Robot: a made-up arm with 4 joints.
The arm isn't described. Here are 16 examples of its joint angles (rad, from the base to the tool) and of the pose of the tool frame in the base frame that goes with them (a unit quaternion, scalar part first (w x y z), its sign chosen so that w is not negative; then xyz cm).
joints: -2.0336 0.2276 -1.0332 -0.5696
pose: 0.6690 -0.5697 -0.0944 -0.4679 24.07 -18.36 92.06
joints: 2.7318 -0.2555 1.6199 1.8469
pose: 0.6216 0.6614 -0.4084 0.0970 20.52 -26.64 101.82
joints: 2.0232 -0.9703 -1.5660 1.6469
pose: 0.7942 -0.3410 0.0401 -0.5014 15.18 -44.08 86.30
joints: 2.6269 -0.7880 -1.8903 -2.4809
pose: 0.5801 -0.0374 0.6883 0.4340 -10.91 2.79 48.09
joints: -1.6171 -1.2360 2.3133 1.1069
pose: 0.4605 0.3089 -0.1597 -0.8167 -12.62 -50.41 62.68
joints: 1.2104 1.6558 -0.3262 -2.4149
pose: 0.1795 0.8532 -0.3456 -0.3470 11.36 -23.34 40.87
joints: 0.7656 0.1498 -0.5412 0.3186
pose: 0.1714 0.3752 -0.8232 -0.3902 -35.24 -27.21 70.35
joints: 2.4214 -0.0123 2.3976 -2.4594
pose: 0.1211 -0.1544 0.9023 -0.3839 -33.93 -21.15 72.75
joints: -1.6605 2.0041 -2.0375 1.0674
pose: 0.7922 -0.0450 -0.3582 0.4919 6.21 28.85 105.40
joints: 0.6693 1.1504 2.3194 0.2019
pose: 0.9032 0.1904 -0.1236 0.3643 18.88 23.58 79.54
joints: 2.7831 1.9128 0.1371 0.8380
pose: 0.8181 -0.0518 -0.1473 0.5535 -9.13 33.28 80.43
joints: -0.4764 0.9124 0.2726 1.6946
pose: 0.2042 0.5040 0.8392 -0.0095 -10.06 32.41 52.26
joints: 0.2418 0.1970 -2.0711 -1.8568
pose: 0.8454 -0.5193 0.1202 -0.0345 25.59 -7.36 62.65
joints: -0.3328 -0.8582 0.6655 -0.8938
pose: 0.2293 0.8937 0.0751 0.3784 20.76 -7.72 86.29
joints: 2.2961 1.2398 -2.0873 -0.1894
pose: 0.0745 -0.0987 -0.9779 -0.1688 -43.53 11.33 74.60
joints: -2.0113 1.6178 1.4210 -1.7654
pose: 0.1737 -0.6651 0.6681 -0.2850 -2.44 -32.06 85.52
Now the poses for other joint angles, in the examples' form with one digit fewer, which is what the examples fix.
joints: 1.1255 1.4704 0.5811 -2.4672
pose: 0.283 0.678 -0.140 -0.664 -4.8 -18.0 32.6
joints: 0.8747 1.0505 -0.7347 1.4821
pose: 0.176 -0.530 -0.822 -0.111 -16.6 34.1 76.5
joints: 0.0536 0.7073 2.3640 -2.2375
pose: 0.790 0.373 0.039 -0.486 14.0 -26.9 53.3
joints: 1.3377 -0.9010 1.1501 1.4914
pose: 0.255 0.632 -0.726 0.091 -13.8 -48.1 88.5
